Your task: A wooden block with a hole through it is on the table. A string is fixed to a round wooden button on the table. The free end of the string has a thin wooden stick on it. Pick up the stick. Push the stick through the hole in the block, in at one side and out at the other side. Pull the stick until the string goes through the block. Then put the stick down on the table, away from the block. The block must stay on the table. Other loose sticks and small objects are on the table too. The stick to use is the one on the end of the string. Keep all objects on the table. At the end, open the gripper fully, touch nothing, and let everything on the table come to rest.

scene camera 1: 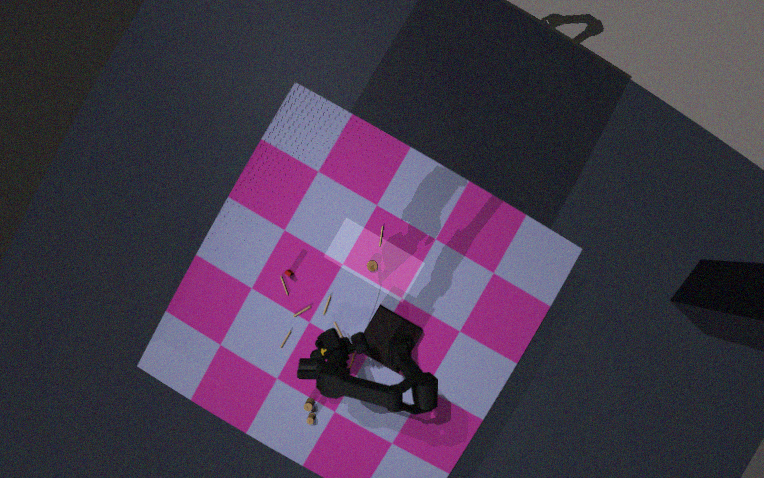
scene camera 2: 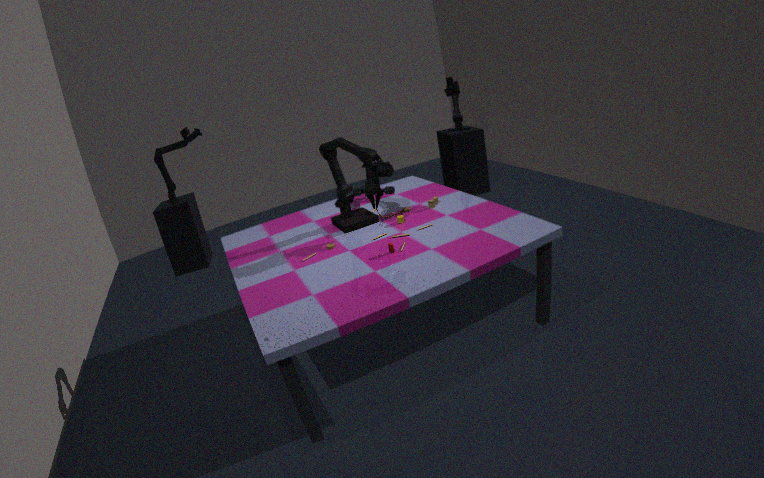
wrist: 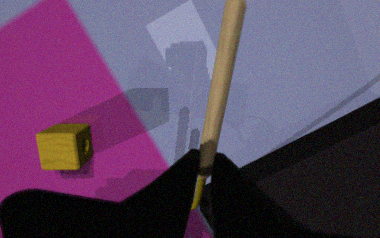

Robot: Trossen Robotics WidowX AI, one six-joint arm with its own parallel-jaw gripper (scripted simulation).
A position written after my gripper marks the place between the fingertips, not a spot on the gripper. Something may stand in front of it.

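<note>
Scene camera 1: my gripper point(scene camera 1: 343, 338). Wrist view: my gripper point(wrist: 205, 159); yellow wooden block point(wrist: 62, 146).
</note>
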